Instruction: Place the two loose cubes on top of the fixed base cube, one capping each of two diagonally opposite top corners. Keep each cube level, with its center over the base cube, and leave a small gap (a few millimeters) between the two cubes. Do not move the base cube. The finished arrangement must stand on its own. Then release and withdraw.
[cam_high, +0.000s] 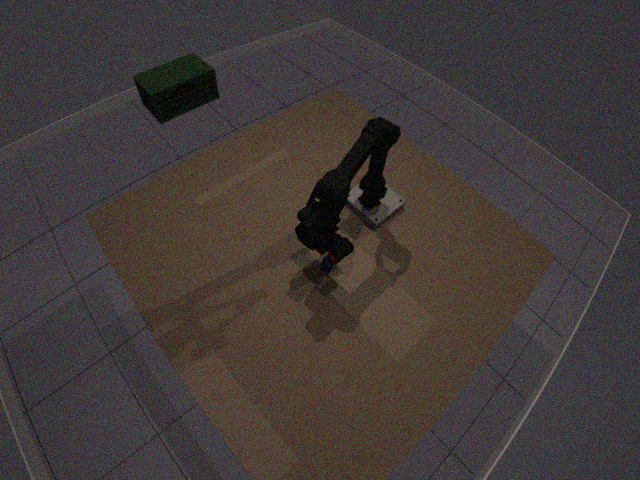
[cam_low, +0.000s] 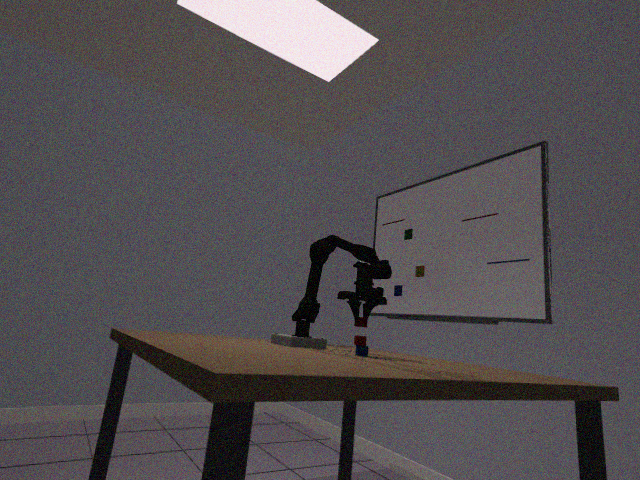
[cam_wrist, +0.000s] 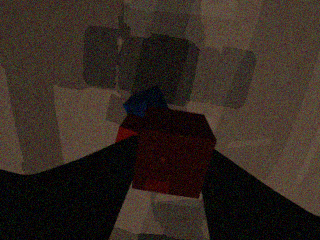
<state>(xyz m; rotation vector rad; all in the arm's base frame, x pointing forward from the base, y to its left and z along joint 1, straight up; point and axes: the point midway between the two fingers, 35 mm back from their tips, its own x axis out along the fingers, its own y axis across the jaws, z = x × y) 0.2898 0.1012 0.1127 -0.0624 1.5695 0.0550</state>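
The blue cube is 1 cm behind my gripper tip, 2 cm to the left of it and 10 cm below it.
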